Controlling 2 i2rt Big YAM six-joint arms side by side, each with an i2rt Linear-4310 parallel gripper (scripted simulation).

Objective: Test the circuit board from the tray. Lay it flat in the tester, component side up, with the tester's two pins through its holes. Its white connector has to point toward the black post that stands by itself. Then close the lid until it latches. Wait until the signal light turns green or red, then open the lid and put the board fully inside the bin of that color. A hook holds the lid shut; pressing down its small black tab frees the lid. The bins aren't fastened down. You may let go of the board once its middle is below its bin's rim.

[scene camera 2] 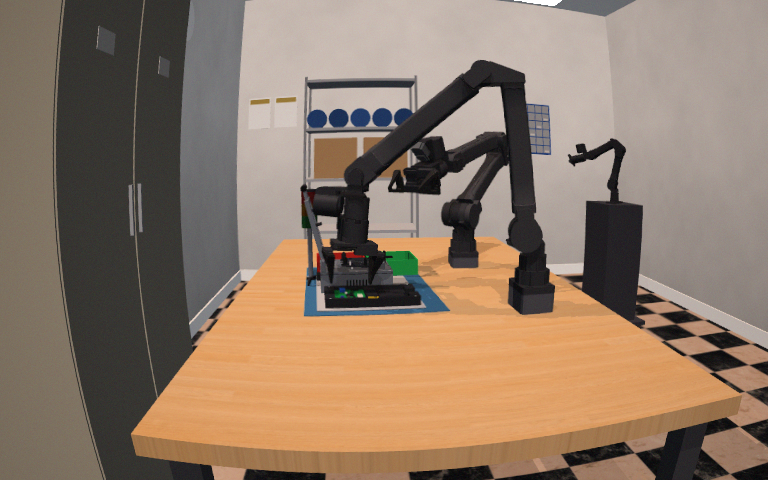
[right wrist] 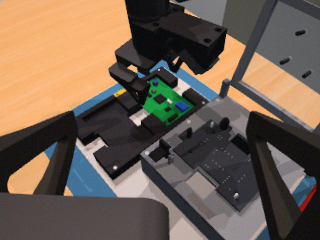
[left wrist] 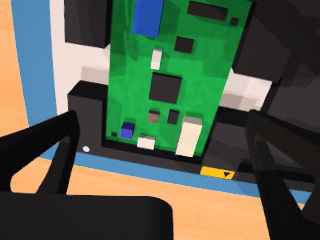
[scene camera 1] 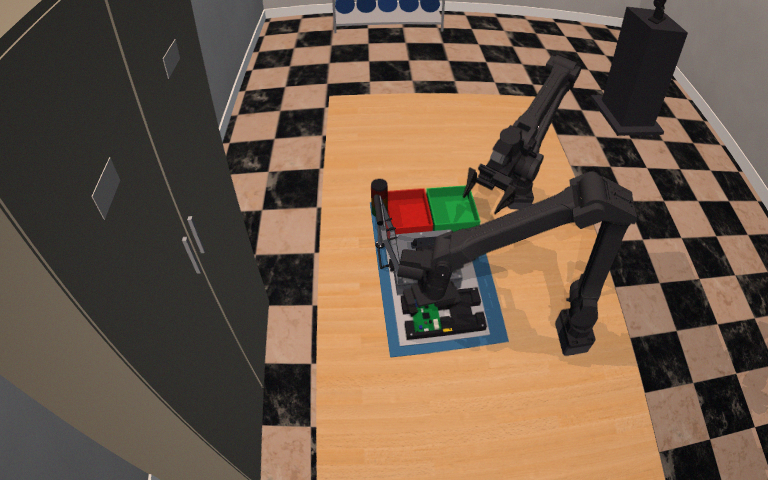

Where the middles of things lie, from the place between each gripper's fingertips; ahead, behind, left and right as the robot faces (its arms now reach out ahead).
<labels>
The green circuit board (left wrist: 167,73) lies 4 cm below my left hand (scene camera 2: 350,283) and 1 cm to the right of it. The rest, counted from my left hand: green bin (scene camera 1: 448,204) 37 cm to the right, 16 cm behind, 4 cm below; clear lid (scene camera 1: 383,220) 18 cm to the right, 13 cm above, 8 cm ahead; red bin (scene camera 1: 409,208) 38 cm to the right, 4 cm below, 1 cm behind.
Right now the clear lid is 240 mm ahead of my right hand (scene camera 2: 403,190), 70 mm below it and 10 mm to the right of it. Round my right hand: green bin 240 mm below, 200 mm to the right, 10 mm ahead; green circuit board 240 mm below, 170 mm to the left, 170 mm ahead; red bin 240 mm below, 200 mm to the right, 160 mm ahead.
</labels>
